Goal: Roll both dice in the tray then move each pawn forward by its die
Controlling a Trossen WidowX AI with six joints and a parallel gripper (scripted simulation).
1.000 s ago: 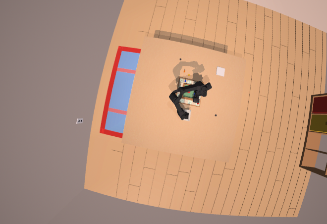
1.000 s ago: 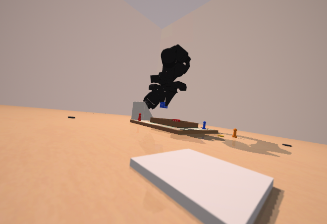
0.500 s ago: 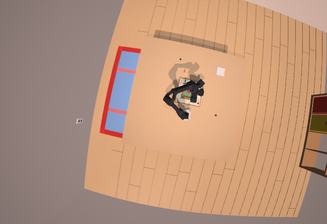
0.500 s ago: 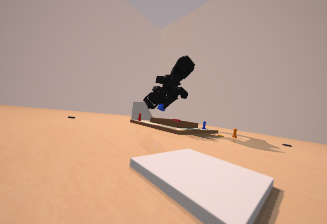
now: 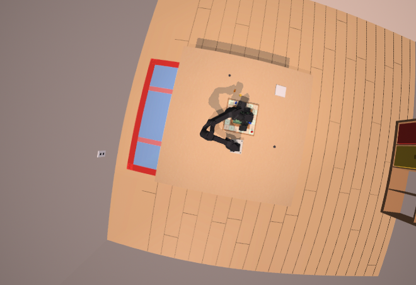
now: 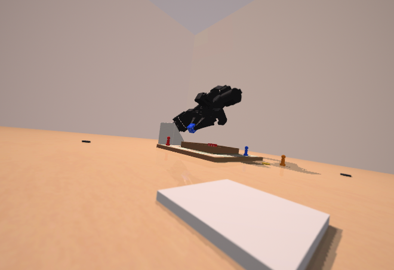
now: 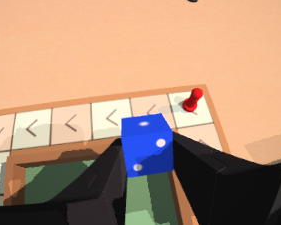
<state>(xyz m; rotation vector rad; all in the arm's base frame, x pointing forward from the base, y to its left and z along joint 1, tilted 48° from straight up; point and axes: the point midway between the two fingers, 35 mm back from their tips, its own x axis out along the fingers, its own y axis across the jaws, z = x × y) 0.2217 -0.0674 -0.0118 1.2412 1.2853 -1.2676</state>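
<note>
My gripper tip is now 70 mm past the red pawn, 50 mm to the left of it and 60 mm above it. The rest, counted from my gripper tip: small yellow piece: 250 mm ahead, 90 mm to the left, 80 mm below; then blue pawn: 170 mm ahead, 120 mm to the left, 60 mm below; then tray: 50 mm ahead, 60 mm to the left, 80 mm below.
</note>
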